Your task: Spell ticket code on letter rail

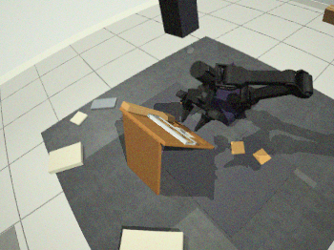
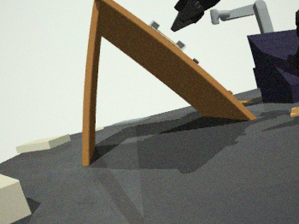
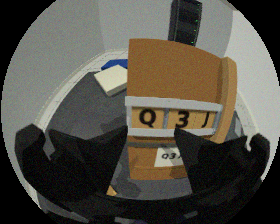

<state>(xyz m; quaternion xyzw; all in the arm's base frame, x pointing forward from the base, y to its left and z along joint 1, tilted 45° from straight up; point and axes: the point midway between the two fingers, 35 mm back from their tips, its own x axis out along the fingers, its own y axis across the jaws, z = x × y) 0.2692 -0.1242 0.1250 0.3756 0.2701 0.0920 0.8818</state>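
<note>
My gripper tip is 11 cm above the white ticket, 6 cm to the left of it and 3 cm past it. The rest, counted from my gripper tip: cream block 45 cm to the right, 40 cm ahead, 19 cm below; small cream card 64 cm to the right, 22 cm ahead, 19 cm below; grey card 61 cm to the right, 19 cm below, 5 cm ahead.
</note>
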